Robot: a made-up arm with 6 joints. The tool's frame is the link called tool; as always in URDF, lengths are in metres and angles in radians.
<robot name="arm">
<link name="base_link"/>
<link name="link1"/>
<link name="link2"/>
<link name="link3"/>
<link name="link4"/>
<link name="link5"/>
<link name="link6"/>
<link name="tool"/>
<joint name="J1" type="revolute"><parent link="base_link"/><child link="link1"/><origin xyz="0.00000 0.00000 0.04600"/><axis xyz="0 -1 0"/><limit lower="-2.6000" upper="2.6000" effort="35" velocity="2.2"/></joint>
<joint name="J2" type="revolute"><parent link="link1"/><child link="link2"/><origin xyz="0.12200 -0.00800 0.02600"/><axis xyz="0 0 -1"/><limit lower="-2.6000" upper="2.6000" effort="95" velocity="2.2"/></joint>
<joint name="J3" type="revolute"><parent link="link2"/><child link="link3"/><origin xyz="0.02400 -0.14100 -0.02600"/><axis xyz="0 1 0"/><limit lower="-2.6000" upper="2.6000" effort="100" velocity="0.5"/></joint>
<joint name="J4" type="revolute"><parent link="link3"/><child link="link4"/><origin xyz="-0.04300 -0.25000 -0.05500"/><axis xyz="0 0 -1"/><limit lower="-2.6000" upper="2.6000" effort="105" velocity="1.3"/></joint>
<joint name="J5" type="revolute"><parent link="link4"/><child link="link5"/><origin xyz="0.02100 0.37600 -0.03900"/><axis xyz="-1 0 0"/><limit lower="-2.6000" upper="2.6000" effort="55" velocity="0.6"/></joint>
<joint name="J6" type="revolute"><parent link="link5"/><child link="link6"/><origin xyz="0.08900 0.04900 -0.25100"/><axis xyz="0 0 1"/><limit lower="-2.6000" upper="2.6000" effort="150" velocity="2"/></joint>
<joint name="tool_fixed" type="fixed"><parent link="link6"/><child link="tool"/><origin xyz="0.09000 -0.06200 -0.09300"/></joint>
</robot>
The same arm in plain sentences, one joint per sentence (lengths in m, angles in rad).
The arm has six revolute joints in a row. What follows holds with every joint at zero, and every direction is one of the base frame's. The first joint sits 0.0460 m along +z from the base frame's origin and rotates about -y, from -2.6000 to 2.6000 rad. The second joint sits 0.1220 m along +x and 0.0080 m along -y and 0.0260 m along +z from the first joint and rotates about -z, from -2.6000 to 2.6000 rad. The third joint sits 0.0240 m along +x and 0.1410 m along -y and 0.0260 m along -z from the second joint and rotates about +y, from -2.6000 to 2.6000 rad. The fourth joint sits 0.0430 m along -x and 0.2500 m along -y and 0.0550 m along -z from the third joint and rotates about -z, from -2.6000 to 2.6000 rad. The fifth joint sits 0.0210 m along +x and 0.3760 m along +y and 0.0390 m along -z from the fourth joint and rotates about -x, from -2.6000 to 2.6000 rad. The sixth joint sits 0.0890 m along +x and 0.0490 m along +y and 0.2510 m along -z from the fifth joint and rotates about +z, from -2.6000 to 2.6000 rad. The tool frame, which is the frame that the pose is given for, sits 0.0900 m along +x and 0.0620 m along -y and 0.0930 m along -z from the sixth joint; its axes are parallel to the base frame's.
